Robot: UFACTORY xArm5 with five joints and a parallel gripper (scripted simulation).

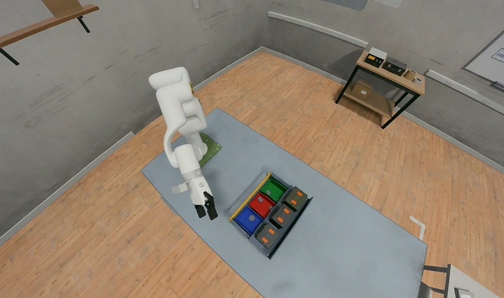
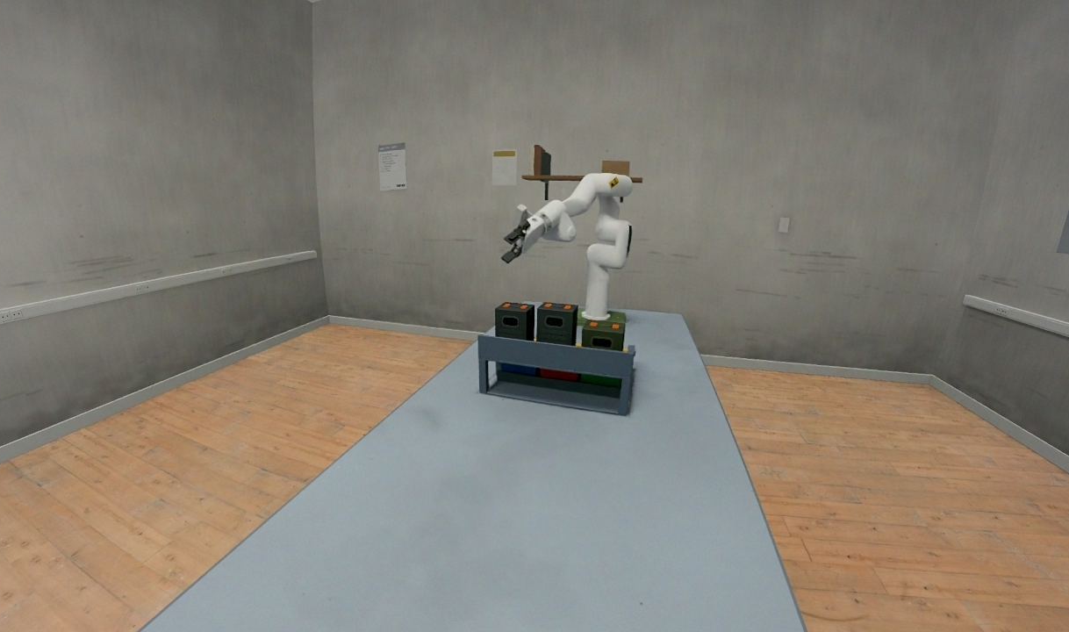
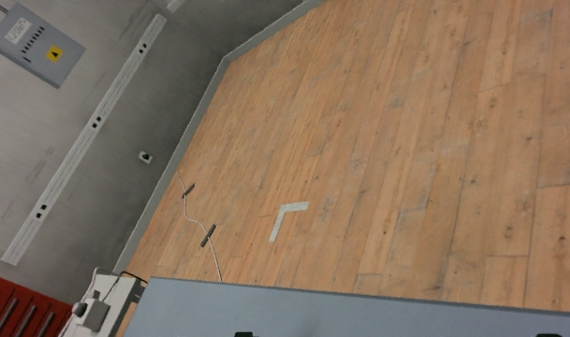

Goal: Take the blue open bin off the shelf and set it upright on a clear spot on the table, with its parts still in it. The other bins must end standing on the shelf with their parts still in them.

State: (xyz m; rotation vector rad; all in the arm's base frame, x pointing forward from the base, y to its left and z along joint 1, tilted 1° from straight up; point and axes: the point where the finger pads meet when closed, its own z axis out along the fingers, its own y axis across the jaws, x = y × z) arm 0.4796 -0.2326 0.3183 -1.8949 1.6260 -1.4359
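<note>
My hand is 3 cm short of the yellow bar, 23 cm to the right of it and 28 cm above it. From my hand the other things lie so: grey shelf 17 cm ahead, 23 cm to the left, 27 cm below; then grey disc 12 cm ahead, 14 cm to the left, 32 cm below; then blue open bin 14 cm ahead, 11 cm to the left, 30 cm below.
</note>
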